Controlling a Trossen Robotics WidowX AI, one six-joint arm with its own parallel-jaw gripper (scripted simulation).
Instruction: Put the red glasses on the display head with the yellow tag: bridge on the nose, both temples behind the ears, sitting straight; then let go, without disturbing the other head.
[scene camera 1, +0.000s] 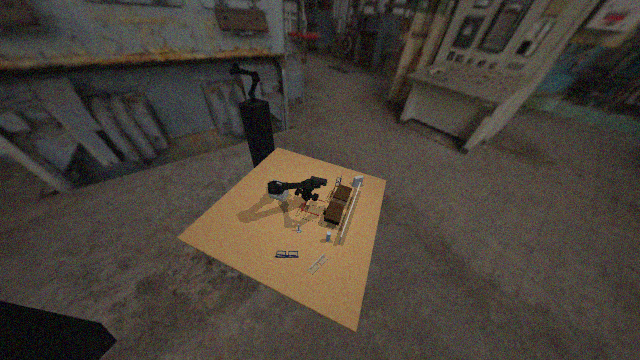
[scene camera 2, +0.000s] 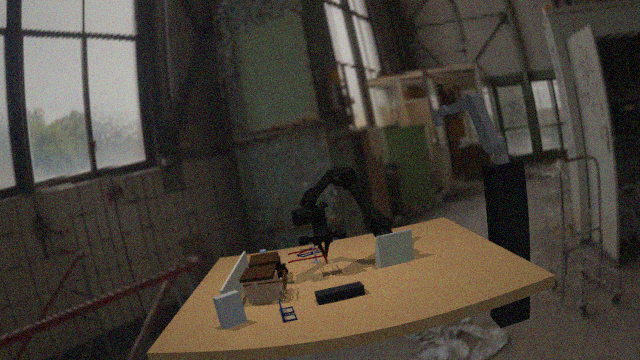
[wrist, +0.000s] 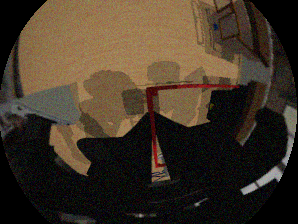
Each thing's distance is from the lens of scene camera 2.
my gripper (scene camera 2: 325, 257): 1.77 m
black box (scene camera 2: 342, 292): 1.45 m
